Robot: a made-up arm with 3 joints. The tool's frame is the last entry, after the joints. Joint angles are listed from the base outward. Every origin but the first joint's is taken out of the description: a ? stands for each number. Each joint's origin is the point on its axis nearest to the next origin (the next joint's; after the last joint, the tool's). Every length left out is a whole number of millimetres.
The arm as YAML. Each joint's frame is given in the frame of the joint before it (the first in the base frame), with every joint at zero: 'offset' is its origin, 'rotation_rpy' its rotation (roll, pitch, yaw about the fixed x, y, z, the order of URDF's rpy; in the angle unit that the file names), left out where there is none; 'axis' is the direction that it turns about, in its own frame. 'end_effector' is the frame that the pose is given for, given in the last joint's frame.
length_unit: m
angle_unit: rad
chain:
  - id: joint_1
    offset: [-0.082, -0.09, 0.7]
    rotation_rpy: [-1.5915, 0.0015, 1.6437]
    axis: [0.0, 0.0, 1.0]
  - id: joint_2
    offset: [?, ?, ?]
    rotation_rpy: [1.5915, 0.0, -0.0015]
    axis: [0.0, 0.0, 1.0]
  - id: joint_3
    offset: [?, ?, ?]
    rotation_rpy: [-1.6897, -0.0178, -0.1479]
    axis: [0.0, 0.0, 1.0]
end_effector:
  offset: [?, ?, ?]
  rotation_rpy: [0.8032, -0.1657, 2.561]
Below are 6 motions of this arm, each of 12 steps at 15 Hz.
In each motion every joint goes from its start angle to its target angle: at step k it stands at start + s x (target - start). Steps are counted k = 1, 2, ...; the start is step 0. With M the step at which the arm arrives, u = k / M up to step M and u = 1 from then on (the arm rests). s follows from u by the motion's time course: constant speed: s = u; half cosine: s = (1 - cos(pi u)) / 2; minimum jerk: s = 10 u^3 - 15 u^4 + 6 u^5.
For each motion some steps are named. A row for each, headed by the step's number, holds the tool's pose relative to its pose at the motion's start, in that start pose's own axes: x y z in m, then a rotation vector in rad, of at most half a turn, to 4 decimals.
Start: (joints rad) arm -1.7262 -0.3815 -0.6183
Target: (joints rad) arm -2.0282 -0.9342 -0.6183
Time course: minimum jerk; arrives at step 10
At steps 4, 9, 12:
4: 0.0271 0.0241 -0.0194 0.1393 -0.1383 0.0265
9: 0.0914 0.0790 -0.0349 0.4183 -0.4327 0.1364
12: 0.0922 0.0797 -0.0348 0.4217 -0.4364 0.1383

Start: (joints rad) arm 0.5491 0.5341 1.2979
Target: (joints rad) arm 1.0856 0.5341 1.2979
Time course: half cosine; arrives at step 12
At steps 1, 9, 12:
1: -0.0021 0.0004 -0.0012 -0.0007 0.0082 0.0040
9: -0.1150 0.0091 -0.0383 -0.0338 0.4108 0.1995
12: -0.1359 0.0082 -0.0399 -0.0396 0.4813 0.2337

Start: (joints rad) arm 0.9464 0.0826 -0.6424
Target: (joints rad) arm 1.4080 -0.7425 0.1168
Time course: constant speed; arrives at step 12
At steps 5, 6, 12:
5: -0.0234 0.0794 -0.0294 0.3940 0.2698 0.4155
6: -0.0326 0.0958 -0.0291 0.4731 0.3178 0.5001
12: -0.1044 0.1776 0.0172 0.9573 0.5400 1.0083

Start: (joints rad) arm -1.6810 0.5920 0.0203
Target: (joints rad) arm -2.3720 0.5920 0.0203
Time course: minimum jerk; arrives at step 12
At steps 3, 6, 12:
3: 0.0077 0.0057 -0.0017 0.0180 -0.0411 -0.0557
6: 0.0404 0.0235 -0.0043 0.0869 -0.1986 -0.2690
12: 0.0854 0.0353 0.0015 0.1738 -0.3972 -0.5381

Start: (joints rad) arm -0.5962 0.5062 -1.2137
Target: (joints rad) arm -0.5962 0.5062 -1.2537
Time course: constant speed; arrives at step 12
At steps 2, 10, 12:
2: 0.0002 -0.0005 0.0005 -0.0011 -0.0047 -0.0046
10: 0.0010 -0.0027 0.0026 -0.0055 -0.0237 -0.0228
12: 0.0011 -0.0032 0.0031 -0.0066 -0.0284 -0.0274

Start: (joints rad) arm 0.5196 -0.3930 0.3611
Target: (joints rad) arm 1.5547 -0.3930 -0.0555
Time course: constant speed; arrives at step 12
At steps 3, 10, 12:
3: -0.0419 0.0321 0.0072 0.1395 0.1087 0.0240
10: -0.1347 0.0780 0.0612 0.4342 0.4005 0.0556
12: -0.1572 0.0827 0.0837 0.5083 0.4935 0.0608

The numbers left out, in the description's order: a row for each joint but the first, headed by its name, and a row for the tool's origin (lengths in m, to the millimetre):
joint_2: 0.004 -0.175 0.0
joint_3: -0.002 -0.178 0.0
tool: -0.11 0.035 0.0

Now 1 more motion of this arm.
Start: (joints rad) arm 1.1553 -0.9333 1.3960
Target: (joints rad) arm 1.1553 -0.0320 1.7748
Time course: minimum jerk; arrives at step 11
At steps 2, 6, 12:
2: -0.0054 0.0045 -0.0048 0.0306 0.0245 -0.0150
6: -0.0620 0.0796 -0.0407 0.4327 0.2840 -0.1737
12: -0.0869 0.1536 -0.0368 0.7787 0.4293 -0.2729

